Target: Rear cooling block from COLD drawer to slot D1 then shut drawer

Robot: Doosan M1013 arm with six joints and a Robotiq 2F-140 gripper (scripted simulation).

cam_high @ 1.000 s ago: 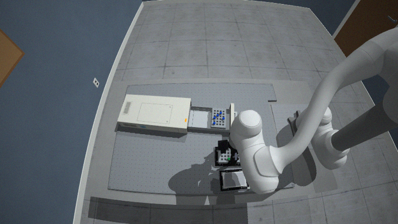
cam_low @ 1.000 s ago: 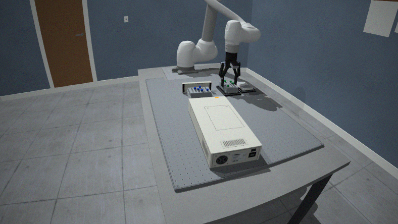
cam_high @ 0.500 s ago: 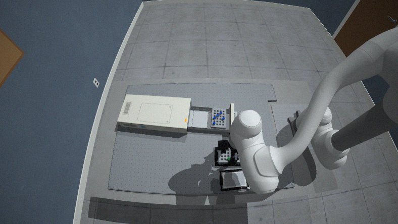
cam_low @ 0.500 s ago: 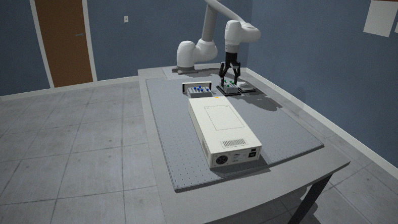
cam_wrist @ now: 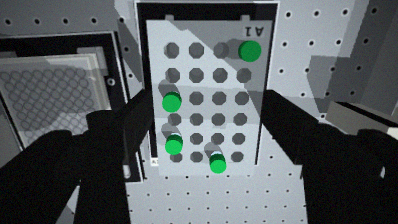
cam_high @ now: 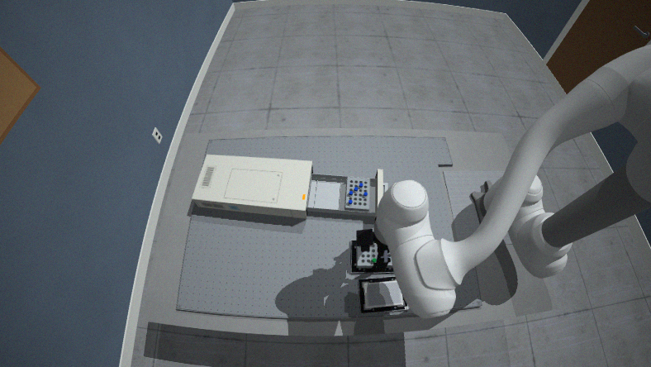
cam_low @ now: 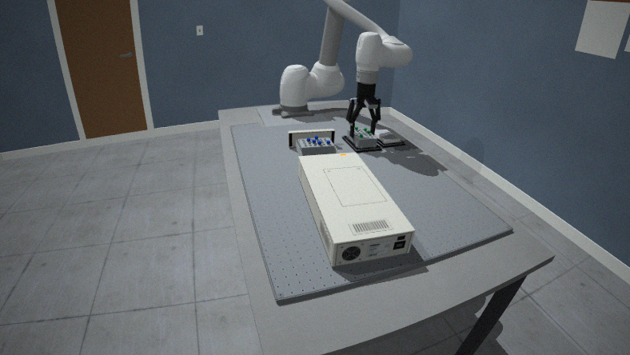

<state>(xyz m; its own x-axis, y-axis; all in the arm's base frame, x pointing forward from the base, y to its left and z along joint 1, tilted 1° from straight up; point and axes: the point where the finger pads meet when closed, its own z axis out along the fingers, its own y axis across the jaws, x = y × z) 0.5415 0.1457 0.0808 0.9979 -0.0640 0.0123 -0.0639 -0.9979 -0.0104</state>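
My gripper is now 60 mm above the deck slot D1. Round my hand: tube 20 mm ahead, 220 mm to the right, 20 mm below; then drawer 80 mm ahead, 240 mm to the right, 20 mm below; then cooler COLD 260 mm ahead, 260 mm to the right, 20 mm below.
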